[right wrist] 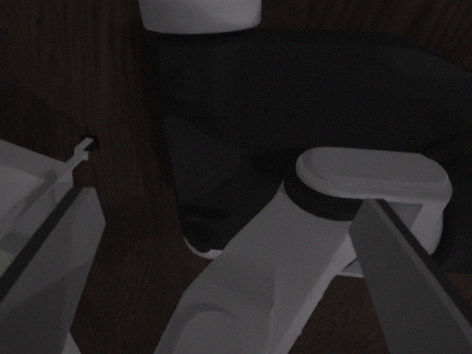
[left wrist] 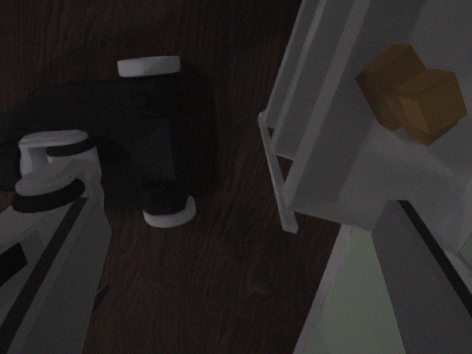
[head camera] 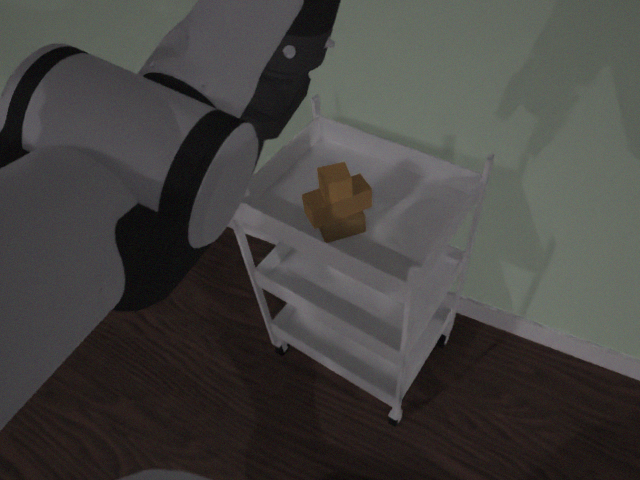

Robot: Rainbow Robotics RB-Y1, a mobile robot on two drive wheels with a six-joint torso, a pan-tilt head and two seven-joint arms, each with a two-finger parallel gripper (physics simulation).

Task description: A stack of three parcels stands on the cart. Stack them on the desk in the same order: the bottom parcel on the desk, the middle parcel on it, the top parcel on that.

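Places are measured from the robot's base along level axes (x ahead, y left, z up), in metres.
Pixels of known places: left gripper, fingertip midpoint: [left wrist: 244,217] [head camera: 263,144]; right gripper, fingertip midpoint: [right wrist: 233,210].
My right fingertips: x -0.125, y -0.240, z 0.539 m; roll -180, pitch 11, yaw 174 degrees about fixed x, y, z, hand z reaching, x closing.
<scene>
Behind a point stands the place of what it marks.
Three orange-brown parcels stand stacked on the top tray of the white cart [head camera: 279,230] {x 0.460, y 0.352, z 0.698 m} [left wrist: 336,75] {x 0.431, y 0.269, z 0.710 m}. The top parcel [head camera: 339,187] {x 0.507, y 0.230, z 0.798 m} [left wrist: 434,97] {x 0.516, y 0.254, z 0.815 m} is a small block standing on the middle parcel [head camera: 356,200] {x 0.527, y 0.203, z 0.748 m} [left wrist: 392,70] {x 0.485, y 0.279, z 0.765 m}, which lies crosswise on the bottom parcel [head camera: 345,228] {x 0.497, y 0.221, z 0.692 m}. In the left wrist view the bottom parcel is mostly hidden. My left gripper [left wrist: 244,217] {x 0.295, y 0.259, z 1.069 m} is open and empty, high above the floor beside the cart, with the stack beyond its fingers at the upper right. My right gripper [right wrist: 233,210] {x -0.125, y -0.240, z 0.539 m} is open and empty, over the robot's own body and arm. The desk does not show.
The cart has raised corner posts and two lower shelves. A green wall [head camera: 568,232] {x 0.753, y -0.279, z 0.506 m} stands close behind it. My left arm [head camera: 103,206] {x -0.016, y 0.185, z 1.290 m} covers the left of the head view, near the cart's left corner. The robot's dark base [left wrist: 135,130] {x -0.048, y 0.074, z 0.191 m} [right wrist: 280,95] {x -0.142, y -0.146, z 0.169 m} stands on the brown floor [head camera: 206,387] {x 0.333, y 0.670, z 0.001 m}.
</scene>
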